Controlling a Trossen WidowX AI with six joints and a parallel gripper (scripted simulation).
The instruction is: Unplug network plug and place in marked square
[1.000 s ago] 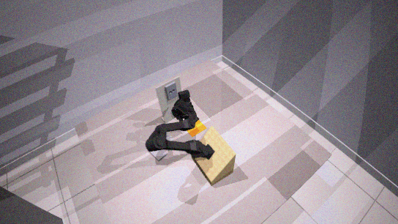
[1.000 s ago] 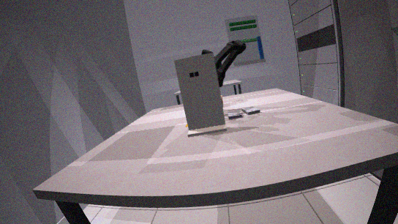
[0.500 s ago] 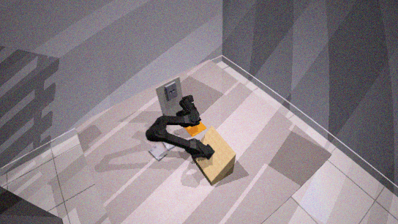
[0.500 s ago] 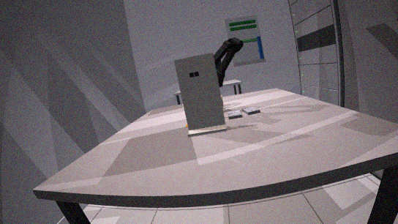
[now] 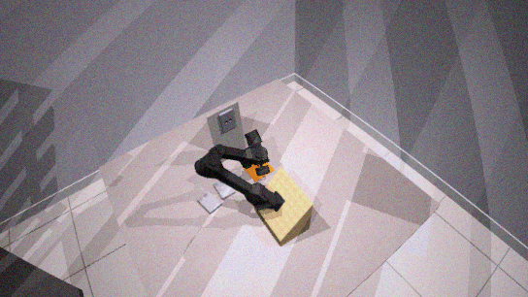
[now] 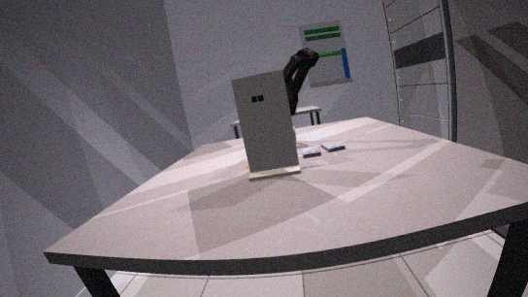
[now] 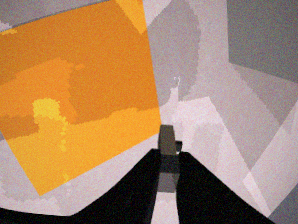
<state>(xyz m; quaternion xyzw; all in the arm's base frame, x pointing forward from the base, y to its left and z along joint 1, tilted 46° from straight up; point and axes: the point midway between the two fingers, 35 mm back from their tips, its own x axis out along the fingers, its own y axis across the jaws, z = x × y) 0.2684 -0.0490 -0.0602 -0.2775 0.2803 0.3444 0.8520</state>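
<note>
Right now the orange marked square is 10 mm behind my gripper tip and 90 mm below it. Also, from my gripper tip: grey panel (160 mm ahead, 60 mm to the left, 70 mm above).
</note>
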